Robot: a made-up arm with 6 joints.
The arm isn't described. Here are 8 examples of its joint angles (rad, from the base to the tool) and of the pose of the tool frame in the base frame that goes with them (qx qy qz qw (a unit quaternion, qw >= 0); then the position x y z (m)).
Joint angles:
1: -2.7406 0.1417 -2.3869 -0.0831 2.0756 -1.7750
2: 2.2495 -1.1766 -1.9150 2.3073 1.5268 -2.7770
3: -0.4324 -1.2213 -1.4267 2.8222 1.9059 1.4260
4: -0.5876 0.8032 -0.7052 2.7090 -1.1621 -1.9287
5: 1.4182 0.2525 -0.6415 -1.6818 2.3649 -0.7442
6: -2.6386 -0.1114 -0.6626 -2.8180 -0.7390 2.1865
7: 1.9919 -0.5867 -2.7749 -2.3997 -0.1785 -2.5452
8: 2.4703 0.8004 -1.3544 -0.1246 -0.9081 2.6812
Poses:
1: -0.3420 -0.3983 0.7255 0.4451 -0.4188 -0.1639 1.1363
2: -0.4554 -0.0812 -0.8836 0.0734 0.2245 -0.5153 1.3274
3: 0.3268 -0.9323 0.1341 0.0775 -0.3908 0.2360 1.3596
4: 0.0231 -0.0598 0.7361 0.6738 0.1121 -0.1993 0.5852
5: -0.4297 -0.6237 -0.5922 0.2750 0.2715 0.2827 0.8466
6: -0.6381 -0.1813 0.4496 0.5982 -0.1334 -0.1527 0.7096
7: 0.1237 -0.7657 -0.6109 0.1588 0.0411 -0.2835 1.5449
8: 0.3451 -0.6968 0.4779 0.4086 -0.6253 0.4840 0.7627
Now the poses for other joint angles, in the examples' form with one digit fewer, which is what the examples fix.
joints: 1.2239 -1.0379 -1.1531 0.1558 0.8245 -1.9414
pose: 0.049 0.003 -0.009 0.999 0.028 0.111 1.222
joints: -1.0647 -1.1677 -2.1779 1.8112 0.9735 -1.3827
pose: 0.408 -0.076 -0.203 0.887 -0.184 0.561 1.359
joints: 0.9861 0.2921 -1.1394 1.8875 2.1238 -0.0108
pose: 0.593 -0.709 0.143 0.354 0.136 0.567 0.978
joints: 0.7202 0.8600 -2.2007 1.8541 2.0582 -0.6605
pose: -0.404 0.902 0.118 0.093 0.400 0.614 0.983
